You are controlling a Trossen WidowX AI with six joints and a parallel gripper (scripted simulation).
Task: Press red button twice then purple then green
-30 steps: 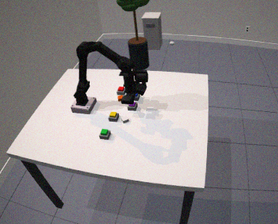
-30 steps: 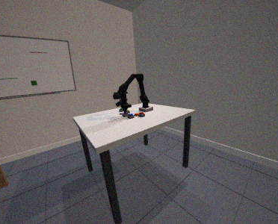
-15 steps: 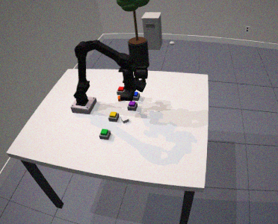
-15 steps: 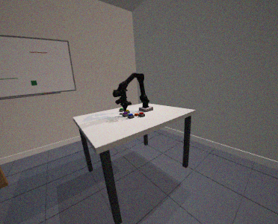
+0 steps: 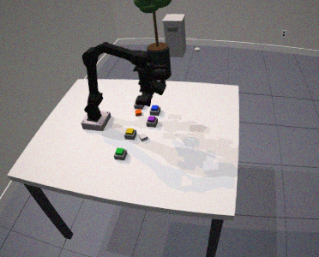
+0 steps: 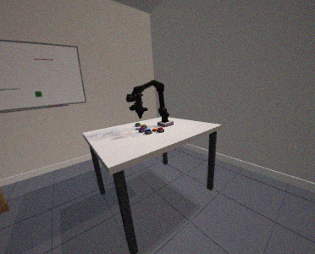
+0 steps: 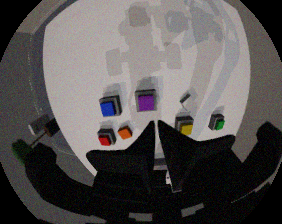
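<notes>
The green button lies 9 cm behind my gripper tip, 23 cm to the right of it and 9 cm below it. The rest, counted from my gripper tip: grey block (1 cm behind, 10 cm to the right, 11 cm below); then blue button (1 cm behind, 10 cm to the left, 9 cm below); then purple button (1 cm to the left, 9 cm below).
</notes>
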